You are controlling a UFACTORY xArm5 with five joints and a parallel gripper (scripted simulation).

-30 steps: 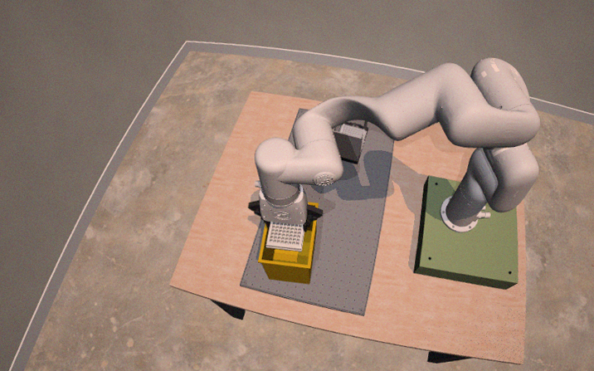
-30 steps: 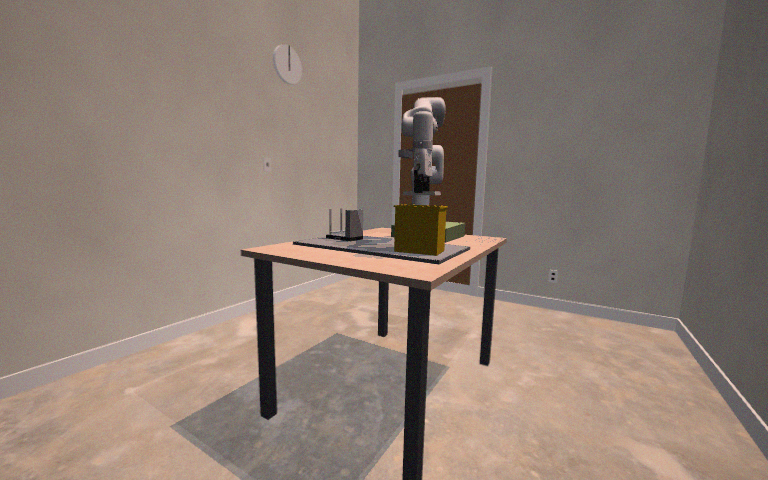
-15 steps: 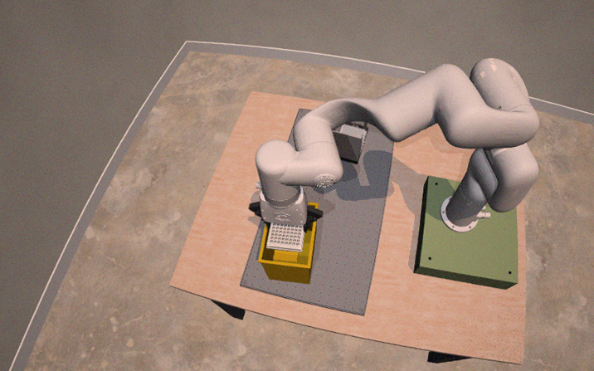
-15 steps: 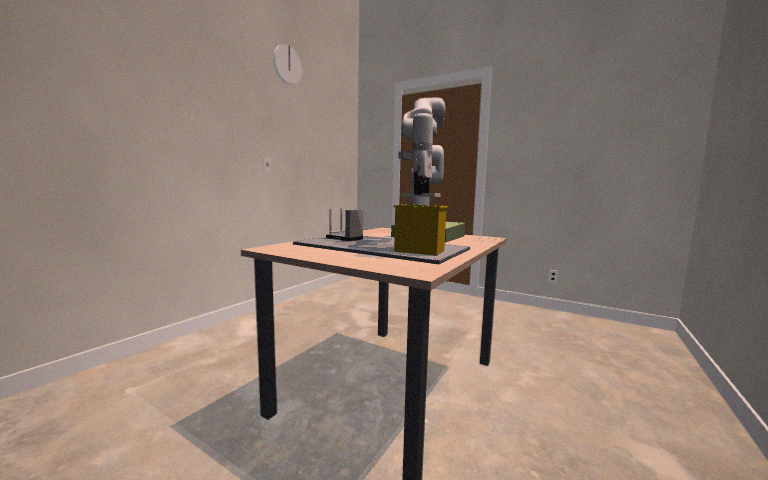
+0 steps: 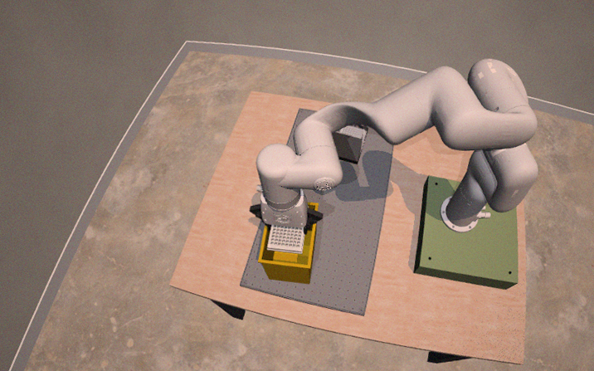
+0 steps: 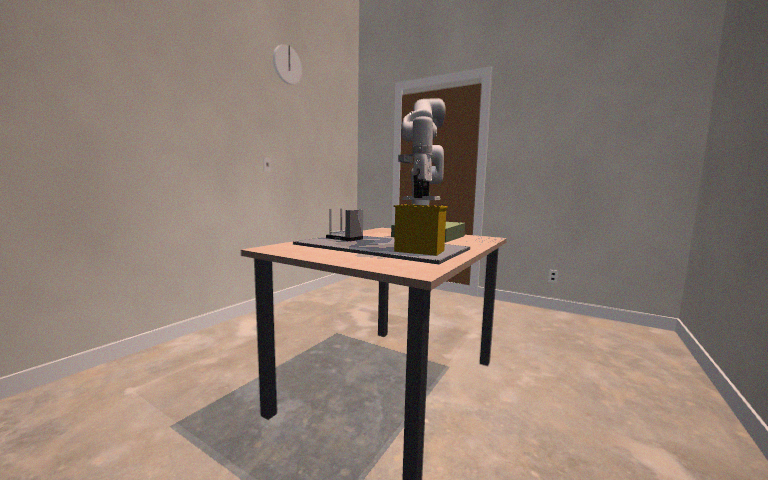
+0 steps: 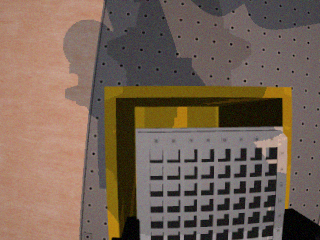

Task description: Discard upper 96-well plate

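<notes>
The 96-well plate is 10 mm below my hand. From my hand the other things lie so: yellow plastics bin W1: 130 mm below.
</notes>
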